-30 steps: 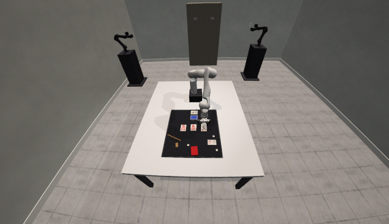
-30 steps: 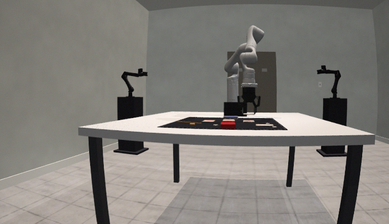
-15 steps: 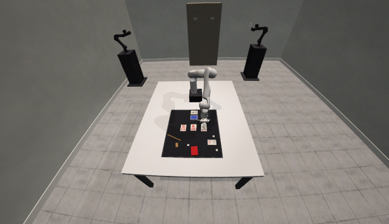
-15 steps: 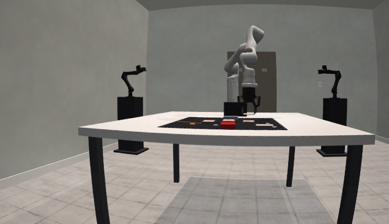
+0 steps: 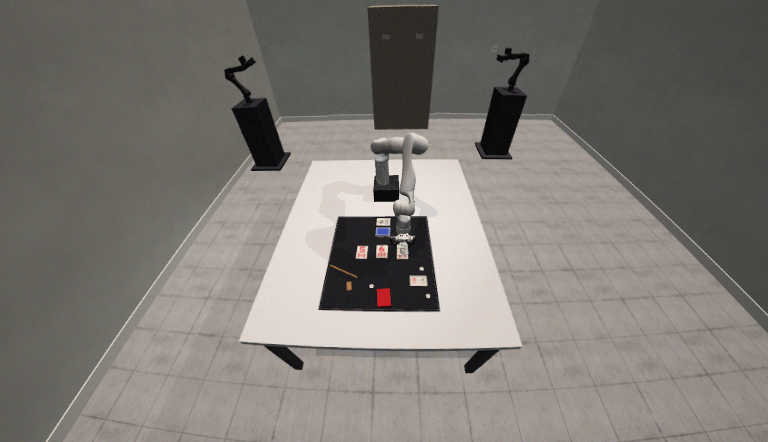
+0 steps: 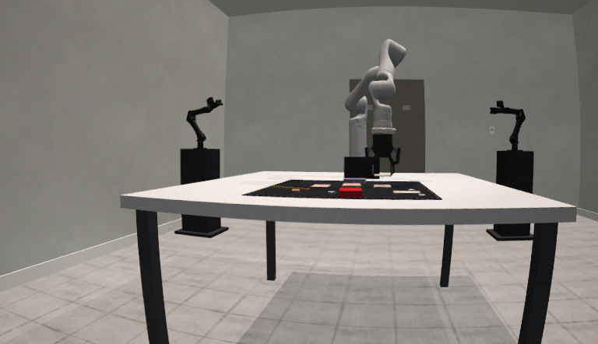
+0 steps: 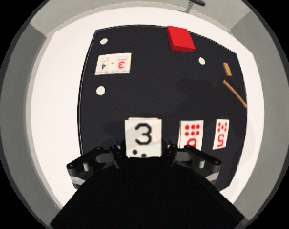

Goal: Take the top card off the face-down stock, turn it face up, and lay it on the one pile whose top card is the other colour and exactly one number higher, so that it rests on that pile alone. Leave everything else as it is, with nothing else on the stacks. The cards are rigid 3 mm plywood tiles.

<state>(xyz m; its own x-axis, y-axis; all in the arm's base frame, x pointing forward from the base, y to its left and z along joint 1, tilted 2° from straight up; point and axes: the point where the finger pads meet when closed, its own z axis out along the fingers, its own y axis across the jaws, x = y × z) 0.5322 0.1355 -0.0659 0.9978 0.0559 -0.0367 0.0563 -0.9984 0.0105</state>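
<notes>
The black mat is 3 cm ahead of my hand, 12 cm to the right of it and 7 cm below it. Round my hand: blue-backed card (1 cm below); black 6 card (23 cm behind, 12 cm to the right, 5 cm below); red block (28 cm ahead, 9 cm to the right, 5 cm below).
</notes>
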